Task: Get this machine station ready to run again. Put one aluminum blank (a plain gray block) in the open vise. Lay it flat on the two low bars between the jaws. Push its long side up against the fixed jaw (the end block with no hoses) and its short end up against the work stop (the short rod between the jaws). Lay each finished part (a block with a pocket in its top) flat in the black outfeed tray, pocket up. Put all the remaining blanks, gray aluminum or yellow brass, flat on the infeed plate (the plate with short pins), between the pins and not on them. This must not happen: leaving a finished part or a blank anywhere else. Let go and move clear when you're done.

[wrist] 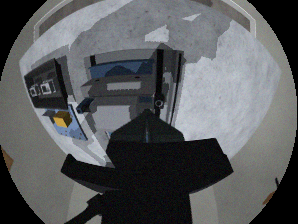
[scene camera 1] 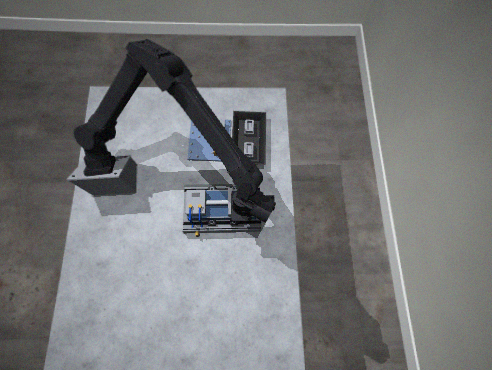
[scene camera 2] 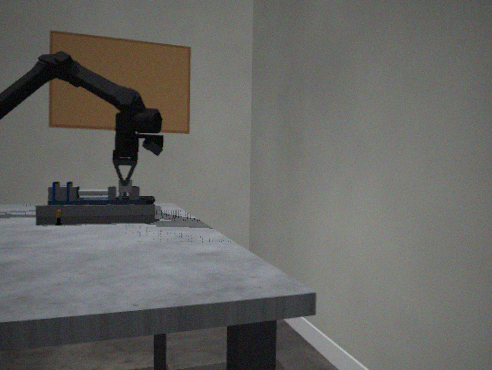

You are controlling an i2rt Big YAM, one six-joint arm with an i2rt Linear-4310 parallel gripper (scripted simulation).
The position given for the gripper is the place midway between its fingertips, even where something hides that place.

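The gripper [scene camera 2: 124, 185] is visible again at the wrist, where the gripper [wrist: 147, 112] appears as well. A vise [wrist: 137, 66] can be seen, and the scene also has a blue infeed plate [scene camera 1: 200, 147].
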